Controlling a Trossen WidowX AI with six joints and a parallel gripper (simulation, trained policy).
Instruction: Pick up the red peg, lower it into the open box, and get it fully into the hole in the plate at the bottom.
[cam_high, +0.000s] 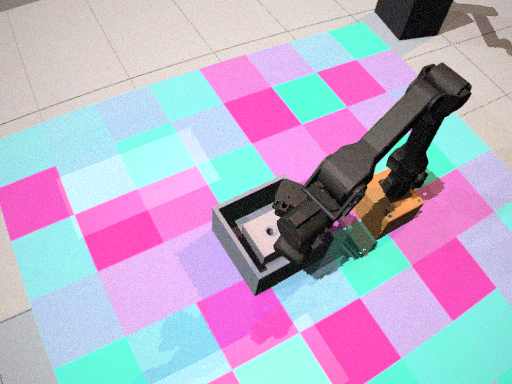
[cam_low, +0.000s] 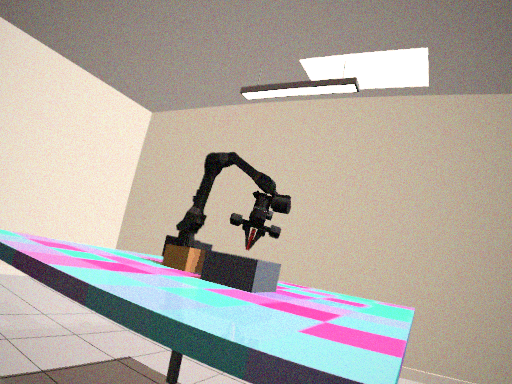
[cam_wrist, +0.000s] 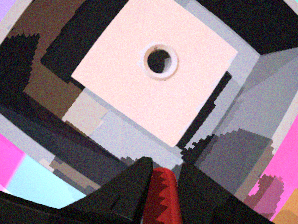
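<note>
My gripper tip is now 3 cm below the red peg, 2 cm to the right of it and 1 cm past it. Also, from my gripper tip: box (11 cm below, 5 cm to the right, 3 cm ahead).
</note>
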